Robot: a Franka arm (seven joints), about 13 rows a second.
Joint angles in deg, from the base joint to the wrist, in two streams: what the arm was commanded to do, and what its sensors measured. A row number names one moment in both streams.
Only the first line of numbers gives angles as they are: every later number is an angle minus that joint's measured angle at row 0.
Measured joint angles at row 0:
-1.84, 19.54, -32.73, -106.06, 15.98, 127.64, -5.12
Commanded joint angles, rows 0 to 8:
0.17, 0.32, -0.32, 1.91, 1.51, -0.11, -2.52
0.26, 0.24, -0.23, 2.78, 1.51, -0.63, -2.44
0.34, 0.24, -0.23, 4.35, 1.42, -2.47, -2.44
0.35, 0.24, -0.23, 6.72, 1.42, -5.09, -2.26
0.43, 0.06, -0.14, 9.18, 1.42, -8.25, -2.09
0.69, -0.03, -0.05, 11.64, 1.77, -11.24, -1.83
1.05, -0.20, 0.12, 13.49, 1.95, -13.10, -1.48
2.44, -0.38, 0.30, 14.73, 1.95, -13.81, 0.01
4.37, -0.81, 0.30, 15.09, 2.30, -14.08, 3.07
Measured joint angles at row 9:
1.23, -0.53, 0.32, 11.64, 0.46, -11.06, -0.86
